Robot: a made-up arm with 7 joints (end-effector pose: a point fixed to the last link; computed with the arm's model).
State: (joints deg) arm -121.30 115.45 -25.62 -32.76 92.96 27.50 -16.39
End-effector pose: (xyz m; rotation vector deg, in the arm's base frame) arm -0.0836 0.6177 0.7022 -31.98 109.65 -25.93
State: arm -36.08 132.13 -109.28 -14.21 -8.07 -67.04 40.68
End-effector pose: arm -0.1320 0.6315 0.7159 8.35 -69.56 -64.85
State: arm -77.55 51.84 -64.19 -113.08 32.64 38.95 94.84
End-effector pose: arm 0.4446 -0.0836 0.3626 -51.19 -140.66 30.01
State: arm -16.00 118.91 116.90 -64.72 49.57 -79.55 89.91
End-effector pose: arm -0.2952 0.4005 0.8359 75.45 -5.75 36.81
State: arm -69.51 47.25 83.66 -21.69 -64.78 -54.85 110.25
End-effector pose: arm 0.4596 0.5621 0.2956 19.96 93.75 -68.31
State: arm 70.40 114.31 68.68 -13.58 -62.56 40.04 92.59
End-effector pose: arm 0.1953 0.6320 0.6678 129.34 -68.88 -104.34
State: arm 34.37 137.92 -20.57 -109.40 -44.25 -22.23 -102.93
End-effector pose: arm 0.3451 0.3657 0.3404 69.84 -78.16 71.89
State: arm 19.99 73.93 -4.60 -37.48 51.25 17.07 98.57
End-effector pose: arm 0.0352 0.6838 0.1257 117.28 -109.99 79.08
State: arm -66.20 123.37 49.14 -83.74 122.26 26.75 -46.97
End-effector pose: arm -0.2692 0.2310 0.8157 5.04 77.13 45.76
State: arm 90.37 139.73 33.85 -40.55 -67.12 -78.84 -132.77
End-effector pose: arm 0.5085 0.5398 0.3229 90.17 -63.62 21.68
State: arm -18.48 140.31 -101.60 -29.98 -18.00 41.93 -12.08
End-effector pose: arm -0.0909 0.5944 0.7652 28.77 61.99 -69.81
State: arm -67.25 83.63 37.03 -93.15 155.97 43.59 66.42
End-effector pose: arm 0.0643 0.3249 0.7519 -124.79 -72.15 80.99
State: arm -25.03 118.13 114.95 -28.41 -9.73 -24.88 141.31
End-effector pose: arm -0.2359 0.6000 0.7465 51.59 38.90 -39.43
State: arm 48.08 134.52 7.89 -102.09 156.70 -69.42 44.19
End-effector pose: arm 0.3871 0.3386 0.3178 -19.17 130.67 -73.72
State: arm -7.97 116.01 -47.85 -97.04 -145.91 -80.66 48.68
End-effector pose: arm 0.2554 0.4311 0.3046 -71.95 47.80 -73.41
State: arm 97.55 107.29 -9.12 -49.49 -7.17 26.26 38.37
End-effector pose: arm -0.0356 0.7076 0.3139 11.89 -15.21 -82.85
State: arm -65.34 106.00 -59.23 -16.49 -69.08 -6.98 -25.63
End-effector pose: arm 0.1316 0.6690 0.6095 8.25 13.97 -112.40
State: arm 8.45 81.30 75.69 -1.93 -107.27 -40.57 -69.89
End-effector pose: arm -0.0760 0.7382 0.3397 -36.35 -9.59 -120.54
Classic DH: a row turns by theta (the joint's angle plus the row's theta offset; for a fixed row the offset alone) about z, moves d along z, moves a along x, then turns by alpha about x. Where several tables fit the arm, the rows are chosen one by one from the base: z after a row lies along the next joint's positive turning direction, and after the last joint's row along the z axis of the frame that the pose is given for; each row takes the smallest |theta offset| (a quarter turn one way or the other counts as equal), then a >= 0, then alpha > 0; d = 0 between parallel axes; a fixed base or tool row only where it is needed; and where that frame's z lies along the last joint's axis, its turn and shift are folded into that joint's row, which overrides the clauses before.
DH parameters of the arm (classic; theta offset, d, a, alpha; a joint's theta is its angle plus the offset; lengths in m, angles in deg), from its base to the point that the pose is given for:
base (fixed): 0 0.327 -0.0048 -70
joint 1: -90 0.0236 0.0265 -90
joint 2: 70 -0.0165 -0.0083 90
joint 3: 90 -0.3979 0.0574 -90
joint 4: 0 0.0139 -0.0149 90
joint 5: 0 -0.3104 -0.0229 -90
joint 6: 0 0.0175 -0.0151 90
joint 7: -90 -0.0099 0.0009 90
tool (fixed): 90 -0.0111 0 0

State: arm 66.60 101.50 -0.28 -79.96 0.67 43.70 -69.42
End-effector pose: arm 0.1090 0.6031 0.2091 -46.16 24.84 -97.34
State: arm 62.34 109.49 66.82 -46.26 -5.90 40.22 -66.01
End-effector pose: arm 0.2564 0.6106 0.6258 36.44 -0.25 -97.70
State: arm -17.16 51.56 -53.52 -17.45 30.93 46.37 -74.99
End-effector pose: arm 0.2171 0.5081 -0.0990 -33.74 -22.08 -70.03
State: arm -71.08 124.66 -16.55 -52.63 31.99 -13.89 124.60
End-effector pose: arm -0.0512 0.5255 0.8203 19.59 100.64 -41.47
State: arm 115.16 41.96 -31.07 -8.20 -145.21 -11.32 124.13
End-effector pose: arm -0.6433 0.1682 0.5790 -34.59 34.11 3.66
